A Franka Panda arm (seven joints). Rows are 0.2 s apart.
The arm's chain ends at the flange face. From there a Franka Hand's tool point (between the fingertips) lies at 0.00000 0.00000 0.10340 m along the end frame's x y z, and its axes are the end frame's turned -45 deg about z.
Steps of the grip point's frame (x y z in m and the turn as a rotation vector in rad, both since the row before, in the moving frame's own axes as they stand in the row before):
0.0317, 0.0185, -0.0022, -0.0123, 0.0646, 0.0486
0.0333, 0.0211, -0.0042, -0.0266, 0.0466, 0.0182
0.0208, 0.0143, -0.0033, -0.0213, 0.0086, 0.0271
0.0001, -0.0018, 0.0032, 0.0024, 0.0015, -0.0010
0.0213, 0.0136, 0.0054, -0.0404, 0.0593, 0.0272
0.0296, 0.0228, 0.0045, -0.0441, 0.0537, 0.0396
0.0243, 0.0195, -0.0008, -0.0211, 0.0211, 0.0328
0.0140, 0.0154, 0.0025, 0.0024, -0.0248, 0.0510
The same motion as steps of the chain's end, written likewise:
0.0298, -0.0057, -0.0020, 0.0370, 0.0544, 0.0486
0.0331, -0.0072, -0.0041, 0.0141, 0.0518, 0.0182
0.0226, -0.0056, -0.0033, -0.0090, 0.0211, 0.0271
-0.0011, -0.0011, 0.0032, 0.0028, -0.0006, -0.0010
0.0174, -0.0042, 0.0057, 0.0134, 0.0705, 0.0272
0.0299, -0.0042, 0.0047, 0.0068, 0.0692, 0.0396
0.0279, -0.0034, -0.0008, 0.0000, 0.0298, 0.0328
0.0228, -0.0006, 0.0025, -0.0158, -0.0192, 0.0510

